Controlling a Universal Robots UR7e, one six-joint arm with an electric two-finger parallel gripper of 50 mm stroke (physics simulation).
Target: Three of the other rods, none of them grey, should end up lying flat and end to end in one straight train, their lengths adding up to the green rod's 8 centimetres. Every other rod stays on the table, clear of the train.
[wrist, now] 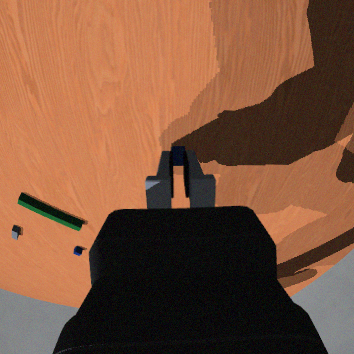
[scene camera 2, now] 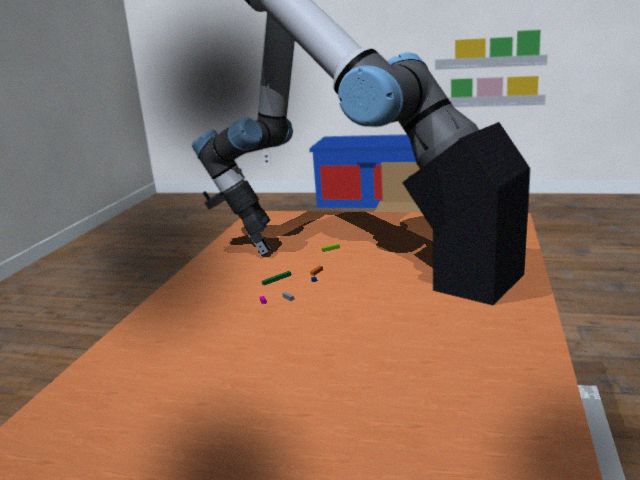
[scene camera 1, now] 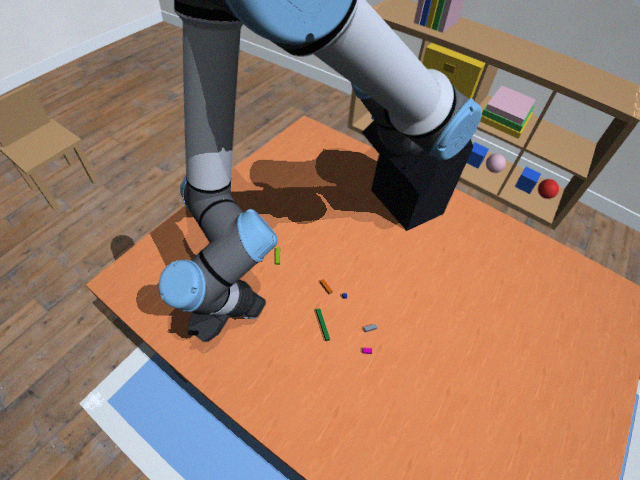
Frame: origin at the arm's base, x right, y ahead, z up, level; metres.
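Seen in the pictures: gripper, fingertip midpoint: [wrist: 177, 164] [scene camera 2: 266, 252] [scene camera 1: 254, 312]; arm's base at its link origin: [scene camera 2: 450, 151].
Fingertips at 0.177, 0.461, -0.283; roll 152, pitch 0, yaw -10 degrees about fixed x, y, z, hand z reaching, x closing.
Offsets run from my fingertips to a thing's top centre, as dx, dy, dz. Level surfaces: height alone.
My gripper [scene camera 2: 264, 253] [wrist: 177, 164] is shut on a dark blue rod {+0.001, +0.007, +0.003} [wrist: 178, 154], whose end shows between the fingertips; scene camera 1 hides the fingertips. The tips are low over the table, left of the green rod {-0.154, -0.047, -0.003} [scene camera 1: 322, 324] [scene camera 2: 276, 277] [wrist: 52, 215] in scene camera 2. An orange rod {-0.121, -0.143, -0.003} [scene camera 1: 325, 286] [scene camera 2: 316, 270] lies near a tiny blue rod {-0.172, -0.139, -0.003} [scene camera 1: 344, 295] [scene camera 2: 313, 279] [wrist: 78, 251]. A lime rod {+0.030, -0.173, -0.003} [scene camera 1: 277, 255] [scene camera 2: 330, 248] lies farther back. A grey rod {-0.259, -0.086, -0.003} [scene camera 1: 369, 327] [scene camera 2: 287, 296] [wrist: 16, 232] and a short magenta rod {-0.272, -0.030, -0.003} [scene camera 1: 367, 350] [scene camera 2: 263, 299] lie apart beyond the green one.
The rods lie on an orange wooden table {dz -0.013} [scene camera 1: 465, 335] [scene camera 2: 361, 372]. The arm's black base [scene camera 1: 413, 191] [scene camera 2: 475, 227] stands on it. The table's edge runs close behind the gripper in scene camera 1. The arm casts dark shadows near the gripper.
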